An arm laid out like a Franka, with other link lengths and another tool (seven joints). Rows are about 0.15 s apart.
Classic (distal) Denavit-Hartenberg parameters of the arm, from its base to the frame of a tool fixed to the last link. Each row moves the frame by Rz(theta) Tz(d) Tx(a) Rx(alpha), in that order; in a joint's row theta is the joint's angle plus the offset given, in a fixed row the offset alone. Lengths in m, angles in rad.
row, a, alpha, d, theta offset
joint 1, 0, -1.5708, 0.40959, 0
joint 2, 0, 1.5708, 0, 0
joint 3, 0.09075, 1.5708, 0.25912, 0
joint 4, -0.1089, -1.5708, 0, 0
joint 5, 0, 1.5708, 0.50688, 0
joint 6, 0.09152, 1.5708, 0, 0
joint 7, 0.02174, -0.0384, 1.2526, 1.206
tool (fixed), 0, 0, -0.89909, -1.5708
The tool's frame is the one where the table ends.
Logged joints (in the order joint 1, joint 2, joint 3, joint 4, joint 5, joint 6, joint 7), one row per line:
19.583, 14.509, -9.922, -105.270, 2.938, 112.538, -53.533
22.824, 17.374, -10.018, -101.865, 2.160, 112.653, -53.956
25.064, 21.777, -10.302, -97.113, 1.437, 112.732, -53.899
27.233, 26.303, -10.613, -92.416, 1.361, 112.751, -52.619
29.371, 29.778, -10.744, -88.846, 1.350, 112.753, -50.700
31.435, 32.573, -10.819, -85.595, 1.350, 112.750, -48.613
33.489, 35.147, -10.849, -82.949, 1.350, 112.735, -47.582
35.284, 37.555, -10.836, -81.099, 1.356, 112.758, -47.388
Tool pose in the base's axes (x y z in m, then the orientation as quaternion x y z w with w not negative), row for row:
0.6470, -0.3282, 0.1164, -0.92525, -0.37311, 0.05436, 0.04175
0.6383, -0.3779, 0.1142, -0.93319, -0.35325, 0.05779, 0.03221
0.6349, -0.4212, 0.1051, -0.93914, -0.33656, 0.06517, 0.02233
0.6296, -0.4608, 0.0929, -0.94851, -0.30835, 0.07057, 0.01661
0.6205, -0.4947, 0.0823, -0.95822, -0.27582, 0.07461, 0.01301
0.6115, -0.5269, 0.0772, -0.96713, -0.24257, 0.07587, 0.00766
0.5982, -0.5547, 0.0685, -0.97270, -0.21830, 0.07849, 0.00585
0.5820, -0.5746, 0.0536, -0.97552, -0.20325, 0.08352, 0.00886
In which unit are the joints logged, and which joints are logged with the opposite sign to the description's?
The joints are logged in degrees. Opposite sign: joint 1.
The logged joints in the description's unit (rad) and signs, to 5 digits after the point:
-0.34179, 0.25323, -0.17317, -1.83731, 0.05128, 1.96416, -0.93433
-0.39835, 0.30323, -0.17485, -1.77788, 0.03770, 1.96617, -0.94171
-0.43745, 0.38008, -0.17980, -1.69494, 0.02508, 1.96754, -0.94072
-0.47531, 0.45907, -0.18523, -1.61296, 0.02375, 1.96788, -0.91837
-0.51262, 0.51972, -0.18752, -1.55066, 0.02356, 1.96791, -0.88488
-0.54864, 0.56851, -0.18883, -1.49391, 0.02356, 1.96786, -0.84846
-0.58449, 0.61343, -0.18935, -1.44773, 0.02356, 1.96760, -0.83046
-0.61582, 0.65546, -0.18912, -1.41544, 0.02367, 1.96800, -0.82708

